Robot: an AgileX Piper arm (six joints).
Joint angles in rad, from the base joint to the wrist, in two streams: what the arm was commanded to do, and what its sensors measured. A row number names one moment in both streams.
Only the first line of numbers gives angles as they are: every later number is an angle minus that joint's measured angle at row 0.
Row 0, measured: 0.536, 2.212, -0.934, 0.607, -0.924, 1.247
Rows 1 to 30, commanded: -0.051, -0.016, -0.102, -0.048, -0.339, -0.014; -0.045, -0.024, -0.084, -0.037, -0.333, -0.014; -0.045, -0.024, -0.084, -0.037, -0.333, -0.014; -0.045, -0.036, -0.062, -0.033, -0.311, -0.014; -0.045, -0.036, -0.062, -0.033, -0.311, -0.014; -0.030, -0.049, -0.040, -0.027, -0.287, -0.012; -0.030, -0.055, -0.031, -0.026, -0.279, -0.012; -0.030, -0.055, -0.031, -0.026, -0.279, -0.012; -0.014, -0.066, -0.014, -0.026, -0.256, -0.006; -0.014, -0.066, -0.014, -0.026, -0.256, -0.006; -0.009, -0.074, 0.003, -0.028, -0.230, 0.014; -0.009, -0.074, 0.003, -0.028, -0.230, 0.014; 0.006, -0.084, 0.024, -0.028, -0.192, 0.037; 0.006, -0.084, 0.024, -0.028, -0.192, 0.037; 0.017, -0.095, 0.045, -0.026, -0.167, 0.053; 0.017, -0.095, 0.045, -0.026, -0.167, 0.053; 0.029, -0.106, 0.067, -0.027, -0.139, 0.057; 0.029, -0.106, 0.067, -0.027, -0.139, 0.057; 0.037, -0.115, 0.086, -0.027, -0.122, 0.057; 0.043, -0.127, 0.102, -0.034, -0.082, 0.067; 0.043, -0.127, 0.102, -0.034, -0.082, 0.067; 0.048, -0.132, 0.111, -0.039, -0.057, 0.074; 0.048, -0.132, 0.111, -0.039, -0.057, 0.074; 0.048, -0.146, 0.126, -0.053, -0.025, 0.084; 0.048, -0.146, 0.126, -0.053, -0.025, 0.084; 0.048, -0.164, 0.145, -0.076, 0.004, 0.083; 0.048, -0.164, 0.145, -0.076, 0.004, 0.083; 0.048, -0.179, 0.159, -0.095, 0.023, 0.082; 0.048, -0.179, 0.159, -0.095, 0.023, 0.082; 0.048, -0.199, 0.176, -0.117, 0.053, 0.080
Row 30, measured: 0.046, -0.167, 0.157, -0.075, 0.013, 0.082
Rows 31 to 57, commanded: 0.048, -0.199, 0.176, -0.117, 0.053, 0.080; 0.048, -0.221, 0.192, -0.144, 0.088, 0.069; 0.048, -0.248, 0.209, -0.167, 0.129, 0.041; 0.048, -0.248, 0.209, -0.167, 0.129, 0.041; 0.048, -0.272, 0.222, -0.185, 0.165, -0.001; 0.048, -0.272, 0.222, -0.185, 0.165, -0.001; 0.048, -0.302, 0.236, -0.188, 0.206, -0.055; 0.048, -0.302, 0.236, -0.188, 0.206, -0.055; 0.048, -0.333, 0.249, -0.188, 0.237, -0.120; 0.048, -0.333, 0.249, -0.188, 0.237, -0.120; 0.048, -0.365, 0.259, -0.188, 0.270, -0.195; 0.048, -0.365, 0.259, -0.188, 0.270, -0.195; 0.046, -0.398, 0.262, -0.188, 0.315, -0.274; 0.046, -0.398, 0.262, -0.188, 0.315, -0.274; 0.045, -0.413, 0.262, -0.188, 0.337, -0.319; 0.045, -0.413, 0.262, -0.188, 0.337, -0.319; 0.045, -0.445, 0.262, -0.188, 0.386, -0.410; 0.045, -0.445, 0.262, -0.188, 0.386, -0.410; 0.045, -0.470, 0.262, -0.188, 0.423, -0.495; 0.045, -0.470, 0.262, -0.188, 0.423, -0.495; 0.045, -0.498, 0.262, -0.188, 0.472, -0.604; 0.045, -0.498, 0.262, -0.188, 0.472, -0.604; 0.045, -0.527, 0.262, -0.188, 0.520, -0.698; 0.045, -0.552, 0.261, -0.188, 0.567, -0.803; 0.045, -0.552, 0.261, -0.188, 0.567, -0.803; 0.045, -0.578, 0.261, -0.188, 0.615, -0.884; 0.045, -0.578, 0.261, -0.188, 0.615, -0.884
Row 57, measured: 0.046, -0.541, 0.261, -0.175, 0.545, -0.750
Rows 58 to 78, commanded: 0.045, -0.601, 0.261, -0.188, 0.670, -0.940; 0.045, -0.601, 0.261, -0.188, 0.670, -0.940; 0.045, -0.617, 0.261, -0.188, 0.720, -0.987; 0.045, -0.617, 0.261, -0.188, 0.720, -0.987; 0.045, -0.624, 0.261, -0.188, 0.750, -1.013; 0.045, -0.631, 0.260, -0.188, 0.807, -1.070; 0.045, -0.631, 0.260, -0.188, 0.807, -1.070; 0.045, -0.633, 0.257, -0.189, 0.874, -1.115; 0.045, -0.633, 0.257, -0.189, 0.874, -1.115; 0.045, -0.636, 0.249, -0.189, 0.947, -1.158; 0.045, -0.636, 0.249, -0.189, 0.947, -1.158; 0.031, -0.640, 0.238, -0.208, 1.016, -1.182; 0.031, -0.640, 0.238, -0.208, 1.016, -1.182; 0.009, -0.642, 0.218, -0.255, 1.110, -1.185; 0.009, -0.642, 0.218, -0.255, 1.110, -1.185; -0.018, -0.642, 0.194, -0.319, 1.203, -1.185; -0.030, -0.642, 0.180, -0.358, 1.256, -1.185; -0.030, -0.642, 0.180, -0.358, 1.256, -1.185; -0.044, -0.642, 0.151, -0.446, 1.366, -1.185; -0.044, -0.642, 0.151, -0.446, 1.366, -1.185; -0.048, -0.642, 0.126, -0.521, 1.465, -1.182
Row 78, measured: -0.036, -0.633, 0.160, -0.402, 1.316, -1.170
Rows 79 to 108, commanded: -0.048, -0.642, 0.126, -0.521, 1.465, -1.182; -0.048, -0.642, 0.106, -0.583, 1.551, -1.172; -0.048, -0.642, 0.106, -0.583, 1.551, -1.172; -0.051, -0.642, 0.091, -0.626, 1.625, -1.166; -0.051, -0.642, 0.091, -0.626, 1.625, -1.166; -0.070, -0.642, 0.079, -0.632, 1.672, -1.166; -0.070, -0.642, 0.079, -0.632, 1.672, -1.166; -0.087, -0.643, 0.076, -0.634, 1.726, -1.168; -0.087, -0.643, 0.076, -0.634, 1.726, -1.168; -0.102, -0.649, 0.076, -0.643, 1.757, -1.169; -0.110, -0.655, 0.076, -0.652, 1.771, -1.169; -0.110, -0.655, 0.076, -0.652, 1.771, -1.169; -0.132, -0.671, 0.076, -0.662, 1.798, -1.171; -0.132, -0.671, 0.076, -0.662, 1.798, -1.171; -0.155, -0.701, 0.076, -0.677, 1.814, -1.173; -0.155, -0.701, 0.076, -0.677, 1.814, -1.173; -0.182, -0.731, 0.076, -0.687, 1.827, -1.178; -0.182, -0.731, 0.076, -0.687, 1.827, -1.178; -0.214, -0.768, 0.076, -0.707, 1.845, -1.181; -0.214, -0.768, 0.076, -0.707, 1.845, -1.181; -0.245, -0.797, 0.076, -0.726, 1.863, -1.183; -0.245, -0.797, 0.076, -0.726, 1.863, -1.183; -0.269, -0.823, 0.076, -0.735, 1.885, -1.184; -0.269, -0.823, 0.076, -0.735, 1.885, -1.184; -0.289, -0.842, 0.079, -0.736, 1.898, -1.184; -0.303, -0.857, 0.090, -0.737, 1.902, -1.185; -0.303, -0.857, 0.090, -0.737, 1.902, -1.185; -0.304, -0.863, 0.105, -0.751, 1.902, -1.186; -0.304, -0.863, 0.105, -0.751, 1.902, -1.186; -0.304, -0.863, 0.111, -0.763, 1.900, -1.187
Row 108, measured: -0.297, -0.857, 0.091, -0.743, 1.888, -1.170
